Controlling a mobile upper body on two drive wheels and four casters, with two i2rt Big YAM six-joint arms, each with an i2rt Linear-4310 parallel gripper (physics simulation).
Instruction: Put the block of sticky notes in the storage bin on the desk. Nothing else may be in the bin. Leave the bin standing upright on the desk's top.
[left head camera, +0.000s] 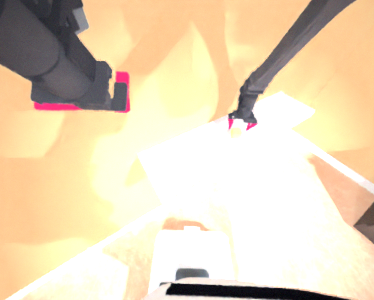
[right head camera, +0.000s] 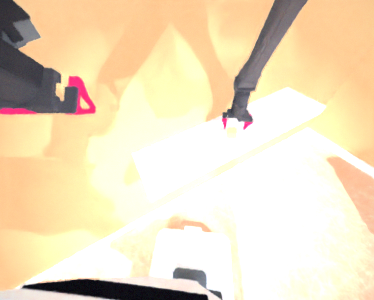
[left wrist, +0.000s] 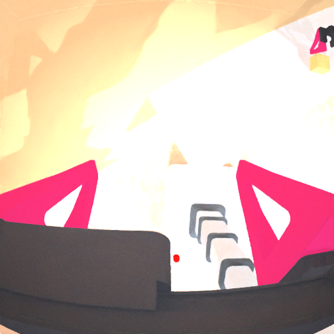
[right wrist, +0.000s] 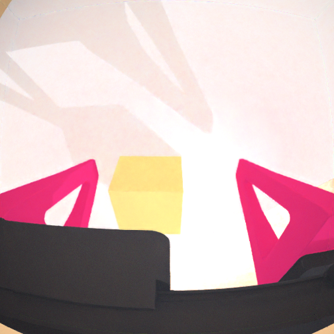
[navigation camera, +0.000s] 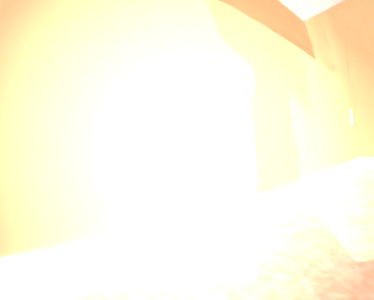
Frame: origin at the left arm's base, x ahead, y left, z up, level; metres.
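Seen in the pictures: left gripper, between the fingertips: (left head camera: 105, 107) (right head camera: 73, 110); right gripper, between the fingertips: (left head camera: 237, 129) (right head camera: 234, 128).
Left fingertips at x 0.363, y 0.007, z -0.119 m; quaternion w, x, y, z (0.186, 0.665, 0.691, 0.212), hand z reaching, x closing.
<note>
A point is followed by its place in that frame.
A small yellow block (left head camera: 236, 132) {y -0.422, x 0.664, z -0.473 m} (right head camera: 231, 131) {y -0.422, x 0.666, z -0.473 m} (left wrist: 319, 63) (right wrist: 150, 195), the sticky notes, sits on the bright white desk top (left head camera: 185, 155) {y -0.160, x 0.531, z -0.510 m} (right head camera: 175, 160) {y -0.154, x 0.501, z -0.510 m} (right wrist: 250, 75). My right gripper (left head camera: 242, 127) {y -0.442, x 0.704, z -0.489 m} (right head camera: 237, 125) {y -0.442, x 0.704, z -0.489 m} (right wrist: 166, 166) is open at the block. In the right wrist view the block shows in the gap between the spread pink fingers, nearer the left-hand finger and not gripped. My left gripper (left head camera: 121, 95) (right head camera: 80, 97) (left wrist: 166, 167) is open and empty, away from the desk top at the left. The storage bin cannot be made out in these views.
A white body with a grey handle (left head camera: 192, 272) {y -0.225, x 0.086, z -1.111 m} (right head camera: 190, 274) {y -0.231, x 0.079, z -1.110 m} stands at the bottom of the head views. Several grey-rimmed slots (left wrist: 221, 243) show below my left gripper. A tan wall (navigation camera: 280, 125) {y -0.524, x 0.929, z -1.117 m} shows in the navigation camera. Strong glare hides much of the desk's edge.
</note>
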